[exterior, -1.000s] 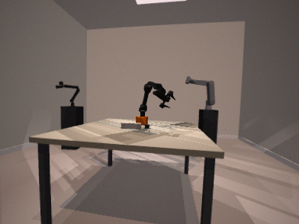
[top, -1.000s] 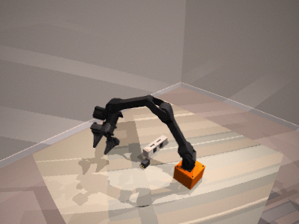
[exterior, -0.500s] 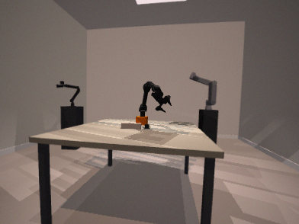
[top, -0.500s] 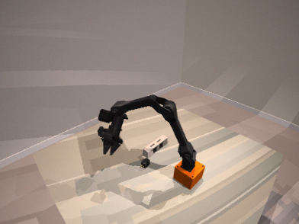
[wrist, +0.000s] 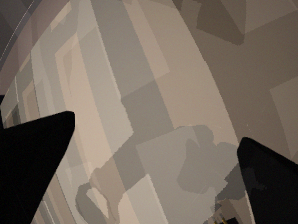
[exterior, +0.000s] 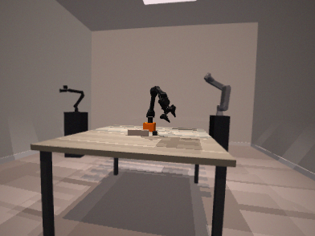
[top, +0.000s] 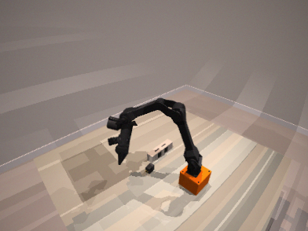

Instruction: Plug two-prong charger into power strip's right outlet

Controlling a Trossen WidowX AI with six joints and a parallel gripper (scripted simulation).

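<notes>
Right now my gripper tip is 150 mm to the left of the black two-prong charger, 140 mm above it and 60 mm past it.
</notes>
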